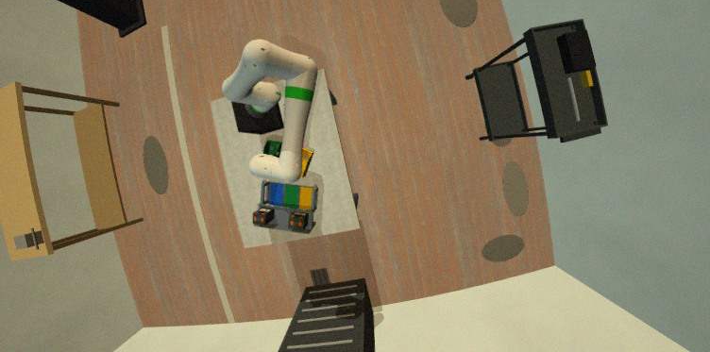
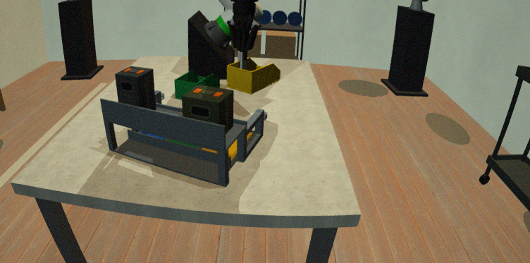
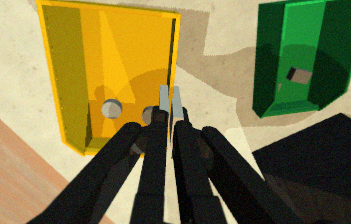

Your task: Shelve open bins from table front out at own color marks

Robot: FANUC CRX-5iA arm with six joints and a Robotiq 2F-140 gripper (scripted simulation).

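Now: the yellow bin 4 cm to the left of my hand, 4 cm below it and 3 cm ahead of it. Round my hand: green bin 17 cm to the right, 12 cm below, 10 cm behind.
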